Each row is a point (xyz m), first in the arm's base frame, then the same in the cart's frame.
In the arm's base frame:
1: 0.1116 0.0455 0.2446
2: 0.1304 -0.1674 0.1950
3: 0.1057 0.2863 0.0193
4: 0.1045 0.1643 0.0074
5: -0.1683 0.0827 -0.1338
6: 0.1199 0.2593 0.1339
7: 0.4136 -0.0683 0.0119
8: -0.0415 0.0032 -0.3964
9: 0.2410 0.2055 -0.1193
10: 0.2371 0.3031 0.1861
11: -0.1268 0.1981 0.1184
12: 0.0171 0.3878 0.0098
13: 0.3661 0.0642 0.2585
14: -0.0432 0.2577 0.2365
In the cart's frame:
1: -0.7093 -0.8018 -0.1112
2: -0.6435 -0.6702 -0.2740
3: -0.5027 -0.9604 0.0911
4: -0.4823 -0.8763 0.0043
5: -0.3560 -0.6204 0.1441
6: -0.6137 -0.9530 0.0501
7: -0.4476 -0.9440 -0.3751
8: -0.0798 -0.6576 0.0270
9: -0.3491 -1.0036 -0.0453
10: -0.6602 -1.0689 -0.0027
11: -0.6120 -0.7307 0.1743
12: -0.5069 -0.9647 0.2260
13: -0.7058 -1.0009 -0.2715
14: -0.7276 -0.8332 0.1491

